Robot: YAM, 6 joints.
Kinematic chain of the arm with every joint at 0, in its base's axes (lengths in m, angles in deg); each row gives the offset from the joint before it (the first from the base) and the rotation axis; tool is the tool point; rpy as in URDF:
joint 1: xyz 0 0 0.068 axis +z
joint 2: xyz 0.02 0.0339 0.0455 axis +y
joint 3: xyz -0.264 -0.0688 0 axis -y
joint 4: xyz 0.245 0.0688 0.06 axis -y
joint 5: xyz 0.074 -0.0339 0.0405 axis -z
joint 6: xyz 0.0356 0 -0.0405 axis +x
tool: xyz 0 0 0 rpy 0 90 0
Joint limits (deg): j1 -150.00..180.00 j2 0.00..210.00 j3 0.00..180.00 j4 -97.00..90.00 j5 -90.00..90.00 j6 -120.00..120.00
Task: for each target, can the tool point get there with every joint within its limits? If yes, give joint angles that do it. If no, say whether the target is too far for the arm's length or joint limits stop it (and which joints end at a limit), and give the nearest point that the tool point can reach.
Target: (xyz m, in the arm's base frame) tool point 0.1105 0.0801 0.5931
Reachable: yes | joints 46.70 62.43 103.40 -17.32 45.64 -88.96
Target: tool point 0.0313 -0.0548 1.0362
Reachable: no: too far | nearest point 0.0244 -0.0427 0.7387 | short by 0.298 m
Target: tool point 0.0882 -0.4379 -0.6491
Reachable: no: too far | nearest point 0.0705 -0.3500 -0.3637 | short by 0.299 m
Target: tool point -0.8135 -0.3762 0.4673
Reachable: no: too far | nearest point -0.5229 -0.2926 0.3483 | short by 0.325 m
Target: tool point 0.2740 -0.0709 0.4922
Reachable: yes | joints -11.15 78.73 73.26 57.74 27.70 65.54
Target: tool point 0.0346 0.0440 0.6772
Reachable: yes | joints 73.63 64.91 116.73 15.53 35.69 -87.43
